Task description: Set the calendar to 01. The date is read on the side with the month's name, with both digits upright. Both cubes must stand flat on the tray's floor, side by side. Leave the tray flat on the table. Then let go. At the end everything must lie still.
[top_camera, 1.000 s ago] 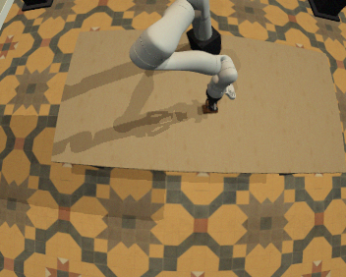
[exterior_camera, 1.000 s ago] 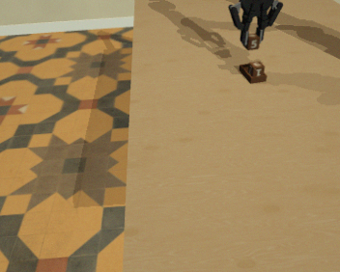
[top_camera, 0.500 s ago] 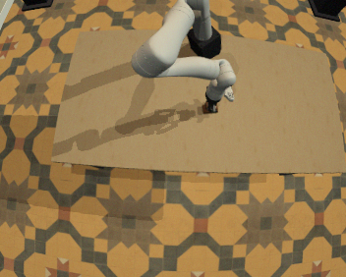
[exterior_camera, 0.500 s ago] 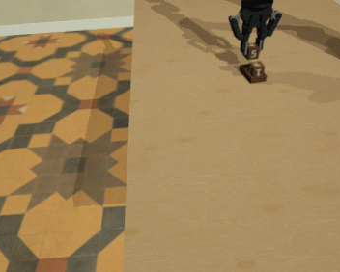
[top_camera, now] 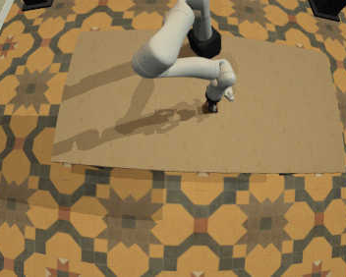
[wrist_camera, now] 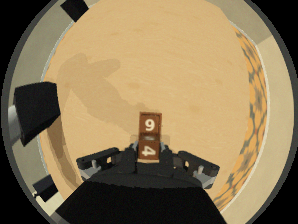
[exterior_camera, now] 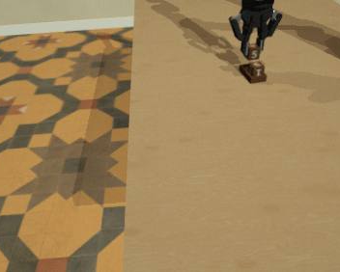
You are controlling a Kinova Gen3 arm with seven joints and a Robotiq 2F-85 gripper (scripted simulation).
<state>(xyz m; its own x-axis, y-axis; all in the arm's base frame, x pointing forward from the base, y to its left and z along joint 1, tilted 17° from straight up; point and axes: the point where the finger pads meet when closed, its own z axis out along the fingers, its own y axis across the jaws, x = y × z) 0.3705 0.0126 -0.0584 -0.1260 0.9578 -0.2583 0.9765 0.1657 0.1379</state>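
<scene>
Right now the tray is 2 cm to the left of my hand and 7 cm below it.
</scene>
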